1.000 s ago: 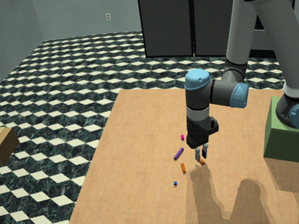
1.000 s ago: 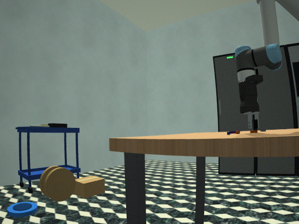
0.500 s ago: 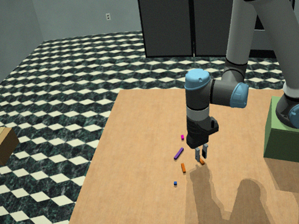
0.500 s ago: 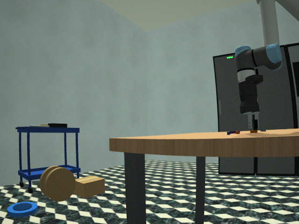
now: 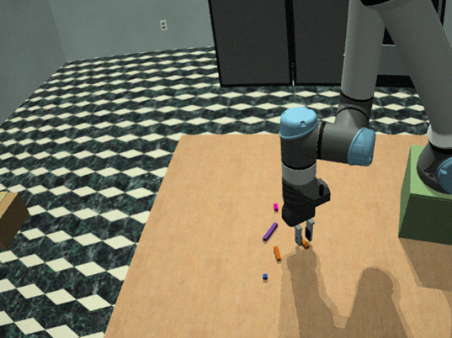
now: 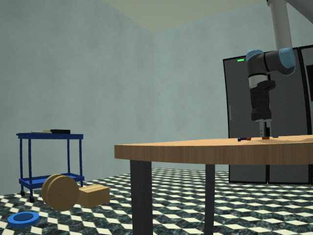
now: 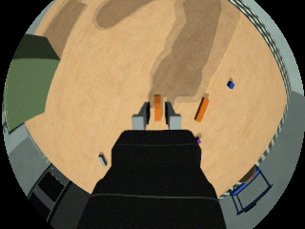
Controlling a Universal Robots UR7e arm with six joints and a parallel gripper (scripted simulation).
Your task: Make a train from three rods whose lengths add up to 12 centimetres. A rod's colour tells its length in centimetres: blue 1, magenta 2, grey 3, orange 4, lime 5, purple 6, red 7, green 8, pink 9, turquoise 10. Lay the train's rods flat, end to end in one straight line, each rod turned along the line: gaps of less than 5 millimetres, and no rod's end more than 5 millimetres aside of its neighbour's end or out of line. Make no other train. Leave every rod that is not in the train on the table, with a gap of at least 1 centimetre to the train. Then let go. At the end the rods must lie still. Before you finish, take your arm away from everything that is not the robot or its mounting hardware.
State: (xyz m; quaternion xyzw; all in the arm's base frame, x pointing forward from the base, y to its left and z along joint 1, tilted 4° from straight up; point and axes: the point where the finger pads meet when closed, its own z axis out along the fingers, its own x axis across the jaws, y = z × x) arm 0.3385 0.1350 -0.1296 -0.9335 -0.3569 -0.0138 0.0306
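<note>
The magenta rod lies 9 cm ahead of my hand, 11 cm to the right of it and 2 cm below it. The rest, counted from my hand: small blue rod: 7 cm ahead, 12 cm to the left, 2 cm below; grey rod: 1 cm behind, 18 cm to the right, 2 cm below; purple rod: 9 cm ahead, 2 cm to the right, 2 cm below.
</note>
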